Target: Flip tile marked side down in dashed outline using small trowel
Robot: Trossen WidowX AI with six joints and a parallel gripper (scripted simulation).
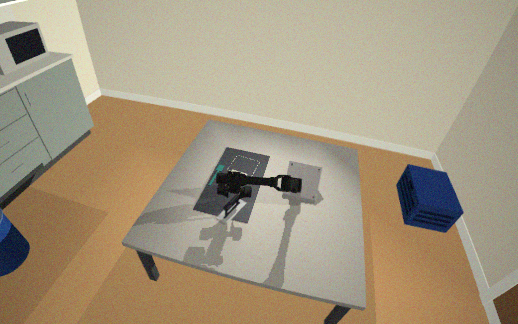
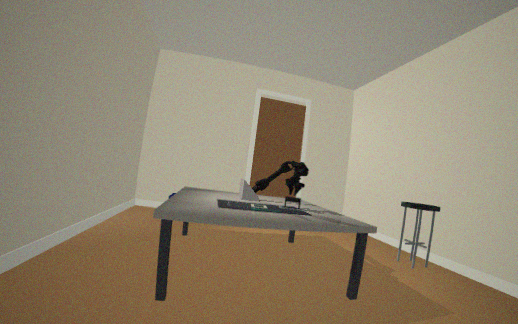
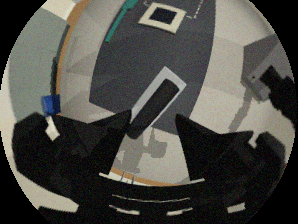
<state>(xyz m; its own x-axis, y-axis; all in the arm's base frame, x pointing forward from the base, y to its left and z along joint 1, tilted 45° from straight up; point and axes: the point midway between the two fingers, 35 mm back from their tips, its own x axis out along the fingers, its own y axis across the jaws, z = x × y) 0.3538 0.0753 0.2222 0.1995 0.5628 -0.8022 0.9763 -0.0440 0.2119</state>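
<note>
Right now the dark mat is 3 cm ahead of my gripper tip, 25 cm to the right of it and 12 cm below it. Round my gripper tip: tile: 3 cm ahead, 27 cm to the right, 10 cm below; teal-handled trowel: 16 cm ahead, 29 cm to the right, 10 cm below.
</note>
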